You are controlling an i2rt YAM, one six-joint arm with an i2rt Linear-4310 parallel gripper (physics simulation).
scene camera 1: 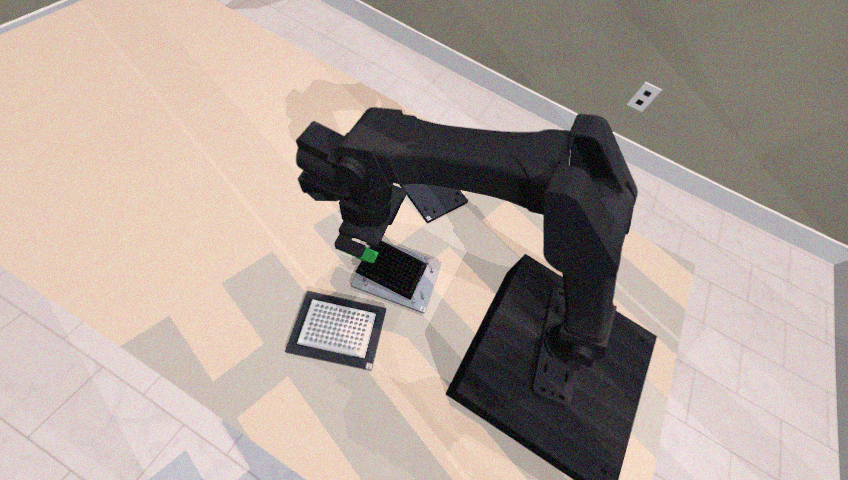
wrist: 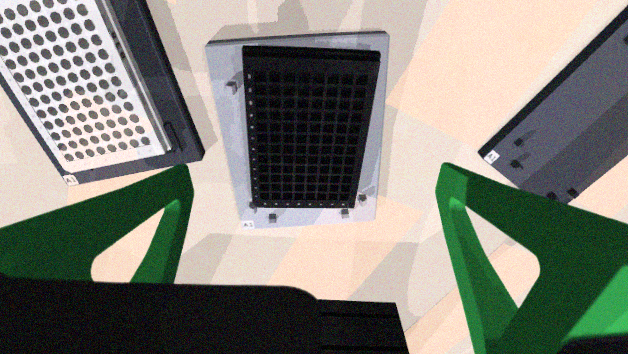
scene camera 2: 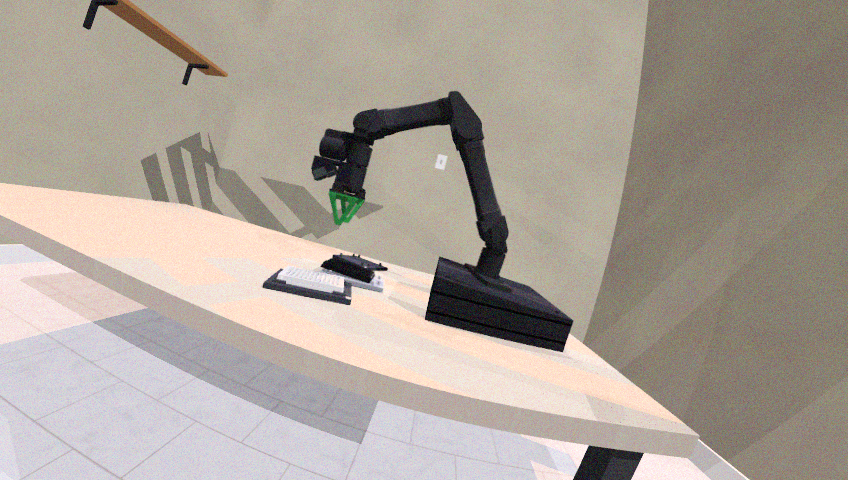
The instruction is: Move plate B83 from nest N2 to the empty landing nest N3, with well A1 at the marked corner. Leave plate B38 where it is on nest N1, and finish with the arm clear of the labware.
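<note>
The black plate lies on the light grey nest. In the wrist view it looks slightly twisted on it; I cannot tell whether it is fully seated. A marked A1 label is at this nest's lower left. A white plate sits on a dark nest. Another dark nest is empty. Plate and nest names are unreadable. My green-fingered gripper is open and empty, well above the black plate.
The arm's black base box stands on the table to the right of the nests. The arm reaches over the empty nest and partly hides it in scene camera 1. A wooden shelf is on the wall at the upper left of scene camera 2.
</note>
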